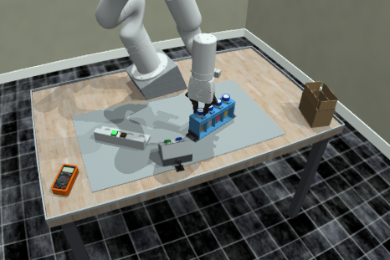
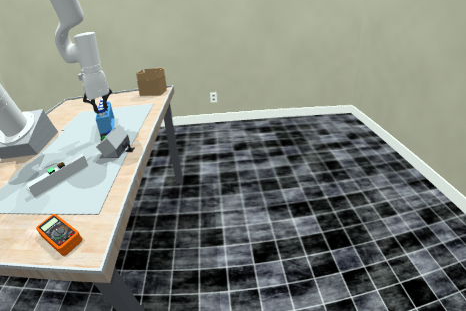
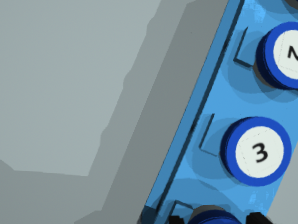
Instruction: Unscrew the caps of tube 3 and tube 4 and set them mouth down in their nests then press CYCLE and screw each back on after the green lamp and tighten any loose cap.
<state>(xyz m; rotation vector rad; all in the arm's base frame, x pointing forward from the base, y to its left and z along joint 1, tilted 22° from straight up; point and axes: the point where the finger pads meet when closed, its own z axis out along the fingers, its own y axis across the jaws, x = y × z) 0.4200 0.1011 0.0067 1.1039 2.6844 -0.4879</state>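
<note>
Now: the blue-and-white cap 1 cm below my hand. Also, from my hand: green key 7 cm ahead, 16 cm to the right, 6 cm below; then blue key 7 cm ahead, 12 cm to the right, 6 cm below; then key housing 9 cm ahead, 14 cm to the right, 8 cm below.
</note>
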